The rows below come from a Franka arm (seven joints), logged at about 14 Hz.
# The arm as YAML. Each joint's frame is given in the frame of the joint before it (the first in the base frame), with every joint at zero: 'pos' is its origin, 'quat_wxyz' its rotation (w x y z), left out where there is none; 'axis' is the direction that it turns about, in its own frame. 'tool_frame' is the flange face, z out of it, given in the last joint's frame.
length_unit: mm
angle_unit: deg
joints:
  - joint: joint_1
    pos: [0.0, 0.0, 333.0]
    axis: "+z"
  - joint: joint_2
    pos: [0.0, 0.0, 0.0]
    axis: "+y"
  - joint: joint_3
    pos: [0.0, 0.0, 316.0]
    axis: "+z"
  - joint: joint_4
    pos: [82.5, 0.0, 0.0]
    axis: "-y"
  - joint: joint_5
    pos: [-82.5, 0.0, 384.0]
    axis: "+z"
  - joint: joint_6
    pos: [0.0, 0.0, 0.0]
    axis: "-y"
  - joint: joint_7
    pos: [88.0, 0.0, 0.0]
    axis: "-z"
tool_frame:
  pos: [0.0, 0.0, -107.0]
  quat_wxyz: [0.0, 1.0, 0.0, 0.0]
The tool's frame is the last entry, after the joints.
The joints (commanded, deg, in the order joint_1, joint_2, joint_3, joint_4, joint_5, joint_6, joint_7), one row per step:
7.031, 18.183, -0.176, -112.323, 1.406, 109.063, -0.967
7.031, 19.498, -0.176, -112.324, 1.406, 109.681, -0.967
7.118, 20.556, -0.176, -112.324, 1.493, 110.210, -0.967
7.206, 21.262, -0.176, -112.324, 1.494, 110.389, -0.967
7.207, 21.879, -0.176, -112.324, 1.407, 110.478, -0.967
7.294, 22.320, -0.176, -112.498, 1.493, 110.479, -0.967
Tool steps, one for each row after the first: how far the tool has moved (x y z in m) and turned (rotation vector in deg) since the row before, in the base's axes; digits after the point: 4 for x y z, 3 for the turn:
0.0003, 0.0000, -0.0125, -0.097, 0.692, -0.011
0.0000, 0.0009, -0.0101, -0.012, 0.532, 0.019
-0.0006, 0.0008, -0.0068, -0.069, 0.523, 0.084
-0.0006, -0.0002, -0.0060, -0.130, 0.516, 0.060
-0.0018, 0.0007, -0.0055, -0.016, 0.617, 0.026

